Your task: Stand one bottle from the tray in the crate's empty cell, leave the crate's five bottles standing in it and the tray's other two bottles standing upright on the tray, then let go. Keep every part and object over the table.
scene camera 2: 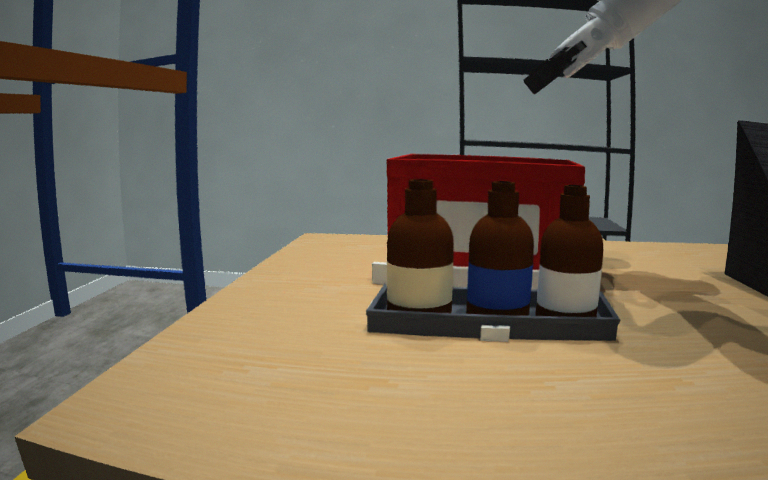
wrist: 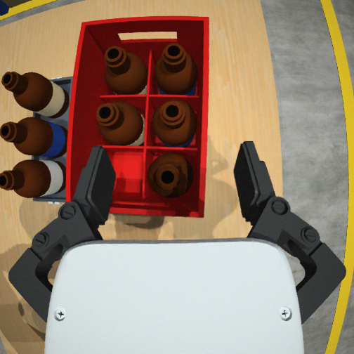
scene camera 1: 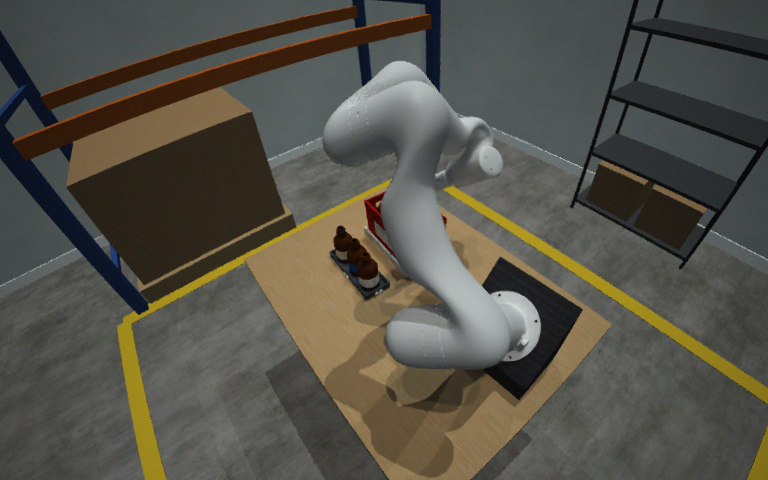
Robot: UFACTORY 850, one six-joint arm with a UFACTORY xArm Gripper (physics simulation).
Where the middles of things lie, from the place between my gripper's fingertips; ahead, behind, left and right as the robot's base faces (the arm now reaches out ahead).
Right now my hand is 10 mm short of the white-label bottle [scene camera 2: 571, 255], 290 mm to the right of it and 220 mm above it.
